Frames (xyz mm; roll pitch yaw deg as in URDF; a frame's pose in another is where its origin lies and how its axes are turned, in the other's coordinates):
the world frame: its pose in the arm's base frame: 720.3 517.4 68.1 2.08 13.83 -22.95
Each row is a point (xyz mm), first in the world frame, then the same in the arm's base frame.
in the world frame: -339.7 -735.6 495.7
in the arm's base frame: 226.1 -91.2 604.4
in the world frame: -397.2 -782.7 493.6
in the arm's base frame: 155.5 -112.3 614.4
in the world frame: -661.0 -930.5 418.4
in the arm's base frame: -154.6 -138.4 599.3
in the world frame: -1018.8 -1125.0 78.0
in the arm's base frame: -622.0 -138.2 347.7
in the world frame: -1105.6 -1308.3 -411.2
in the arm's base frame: -873.2 -211.5 -112.7
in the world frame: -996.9 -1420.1 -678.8
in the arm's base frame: -875.5 -321.3 -402.3
